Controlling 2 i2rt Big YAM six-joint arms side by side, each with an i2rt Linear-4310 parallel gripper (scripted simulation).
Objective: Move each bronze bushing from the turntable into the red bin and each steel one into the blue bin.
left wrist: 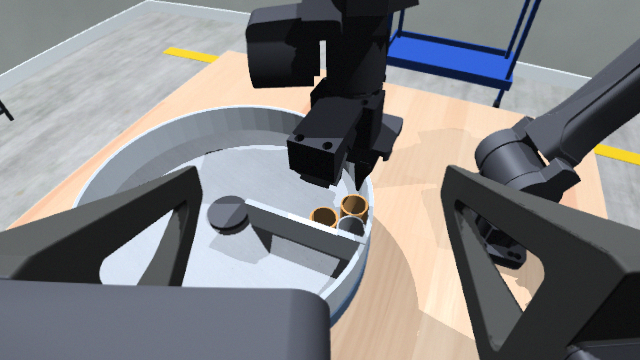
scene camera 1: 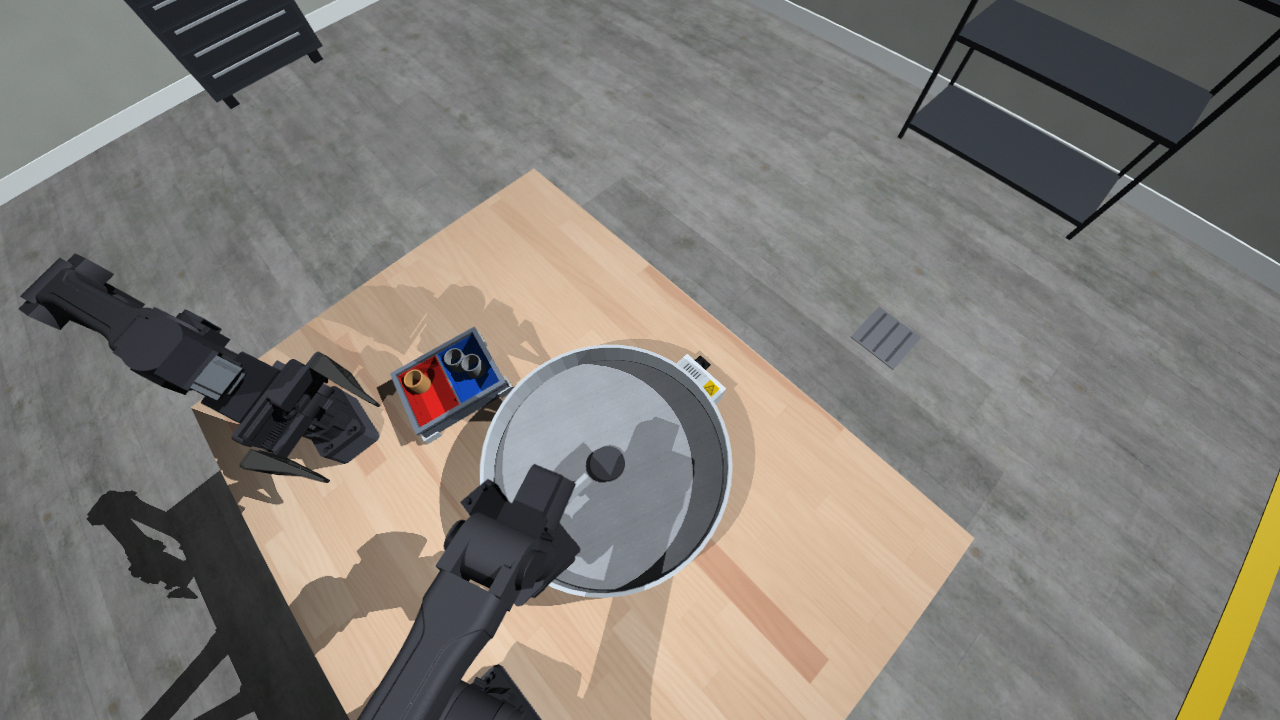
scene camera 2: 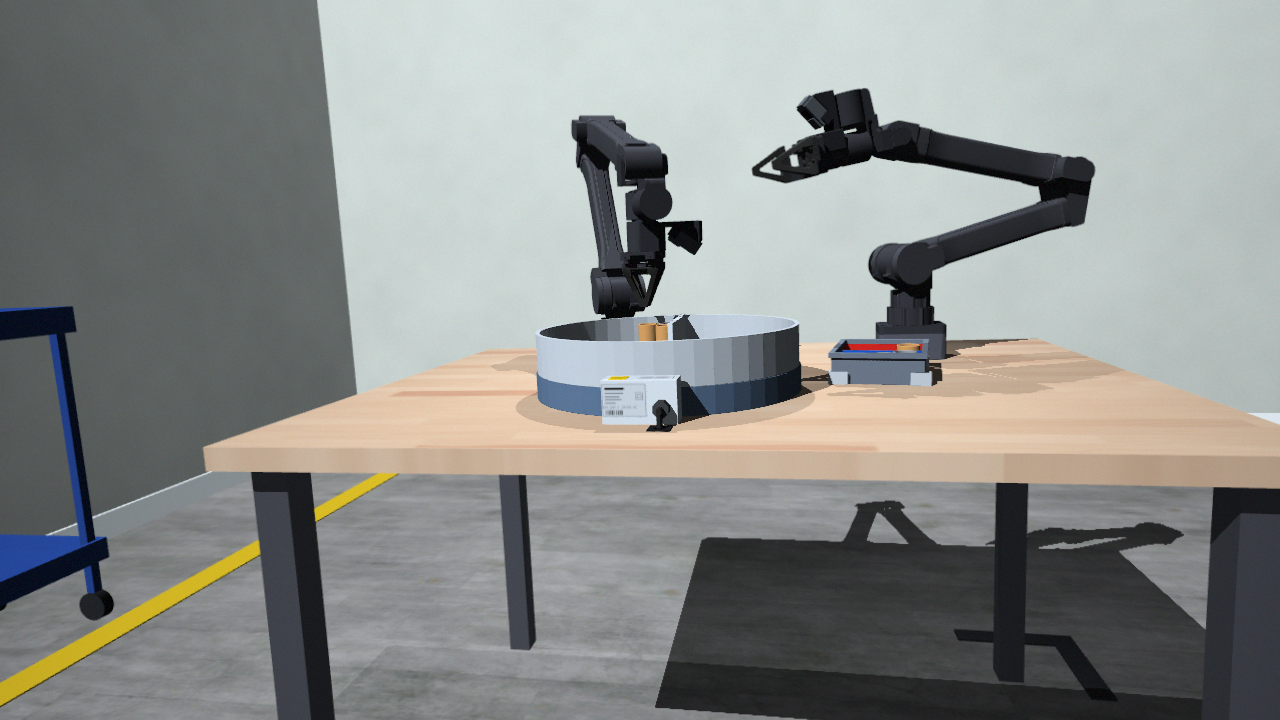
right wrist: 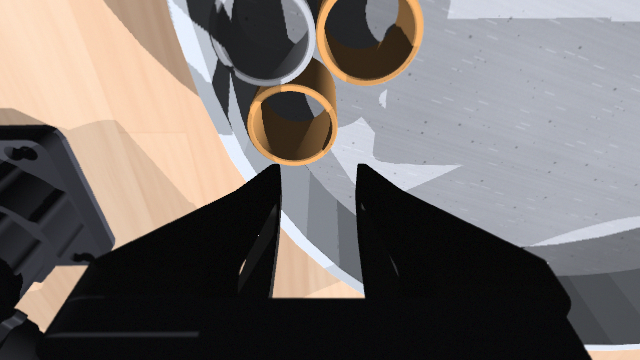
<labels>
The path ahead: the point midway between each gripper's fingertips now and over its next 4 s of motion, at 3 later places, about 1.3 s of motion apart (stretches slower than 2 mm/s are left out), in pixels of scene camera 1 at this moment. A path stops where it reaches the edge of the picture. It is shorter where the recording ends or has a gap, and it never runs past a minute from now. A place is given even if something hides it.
My left gripper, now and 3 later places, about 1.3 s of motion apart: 352,442; 384,419; 469,38; 362,427
My right gripper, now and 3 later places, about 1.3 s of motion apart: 550,559; 558,557; 514,460; 423,369
</labels>
